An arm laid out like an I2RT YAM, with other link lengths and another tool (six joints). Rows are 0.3 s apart.
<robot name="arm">
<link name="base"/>
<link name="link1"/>
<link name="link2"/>
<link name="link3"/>
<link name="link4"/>
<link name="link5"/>
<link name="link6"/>
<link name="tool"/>
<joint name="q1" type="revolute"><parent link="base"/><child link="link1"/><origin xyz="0 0 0.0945" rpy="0 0 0"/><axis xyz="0 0 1"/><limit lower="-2.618" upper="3.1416"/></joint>
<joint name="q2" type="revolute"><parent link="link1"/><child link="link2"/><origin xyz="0.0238 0.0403 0.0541" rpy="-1.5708 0 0"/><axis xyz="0 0 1"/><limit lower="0" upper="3.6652"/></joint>
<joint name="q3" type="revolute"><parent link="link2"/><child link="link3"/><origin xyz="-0.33 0 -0.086" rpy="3.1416 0 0"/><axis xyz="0 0 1"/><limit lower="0" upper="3.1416"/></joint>
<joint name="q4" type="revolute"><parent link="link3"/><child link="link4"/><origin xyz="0.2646 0.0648 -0.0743" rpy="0 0 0"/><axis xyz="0 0 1"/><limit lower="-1.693" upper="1.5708"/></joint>
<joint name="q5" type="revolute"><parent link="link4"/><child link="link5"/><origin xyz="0.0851 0.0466 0.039" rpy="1.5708 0 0"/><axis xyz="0 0 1"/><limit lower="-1.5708" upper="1.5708"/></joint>
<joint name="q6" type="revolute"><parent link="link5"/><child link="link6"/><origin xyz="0.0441 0 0.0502" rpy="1.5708 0 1.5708"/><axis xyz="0 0 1"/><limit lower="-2.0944" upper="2.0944"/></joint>
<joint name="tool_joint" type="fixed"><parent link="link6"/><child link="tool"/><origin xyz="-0.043 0.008 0.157" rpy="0 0.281 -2.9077"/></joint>
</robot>
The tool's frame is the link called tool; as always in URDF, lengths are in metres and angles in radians.
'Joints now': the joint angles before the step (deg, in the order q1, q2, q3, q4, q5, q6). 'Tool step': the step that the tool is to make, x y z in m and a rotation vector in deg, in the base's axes. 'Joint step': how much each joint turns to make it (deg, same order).
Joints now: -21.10, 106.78, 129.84, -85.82, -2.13, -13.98
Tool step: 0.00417, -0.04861, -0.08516, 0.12, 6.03, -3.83
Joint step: -4.53, 1.64, -15.39, 11.41, 1.79, -1.57
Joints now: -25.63, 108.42, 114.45, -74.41, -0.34, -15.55
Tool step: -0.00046, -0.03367, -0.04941, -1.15, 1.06, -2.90
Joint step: -3.04, 0.61, -9.55, 9.75, 1.35, -0.68
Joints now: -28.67, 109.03, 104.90, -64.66, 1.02, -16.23
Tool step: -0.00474, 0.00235, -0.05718, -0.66, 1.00, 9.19
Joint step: -0.63, 0.00, -11.75, 11.16, -2.52, -9.55
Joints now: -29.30, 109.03, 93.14, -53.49, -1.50, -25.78
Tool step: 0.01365, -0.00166, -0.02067, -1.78, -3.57, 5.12
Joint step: 0.00, 0.00, -5.55, 9.33, -2.14, -4.66
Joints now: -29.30, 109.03, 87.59, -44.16, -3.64, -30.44
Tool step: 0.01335, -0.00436, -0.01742, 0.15, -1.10, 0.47
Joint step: 0.00, 2.29, -0.86, 4.03, -0.80, -0.14
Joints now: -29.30, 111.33, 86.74, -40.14, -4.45, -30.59
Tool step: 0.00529, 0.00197, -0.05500, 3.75, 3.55, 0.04
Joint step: -0.11, 6.82, -0.38, 2.30, -1.47, 0.46
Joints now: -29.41, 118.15, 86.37, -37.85, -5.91, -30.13
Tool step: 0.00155, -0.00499, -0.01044, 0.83, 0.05, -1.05
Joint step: -0.63, 1.44, -0.03, 1.08, -0.51, 0.63
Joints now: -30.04, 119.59, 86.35, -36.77, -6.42, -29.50
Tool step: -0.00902, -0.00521, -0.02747, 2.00, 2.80, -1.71
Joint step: -1.10, 3.17, -0.18, 0.00, -0.09, 0.68
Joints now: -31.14, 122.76, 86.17, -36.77, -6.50, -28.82
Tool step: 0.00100, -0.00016, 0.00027, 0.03, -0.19, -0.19
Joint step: 0.01, 0.00, 0.00, 0.17, -0.06, 0.23
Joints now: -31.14, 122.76, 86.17, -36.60, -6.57, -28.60
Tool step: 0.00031, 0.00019, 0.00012, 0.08, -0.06, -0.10
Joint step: 0.00, 0.00, 0.00, 0.02, -0.07, 0.13
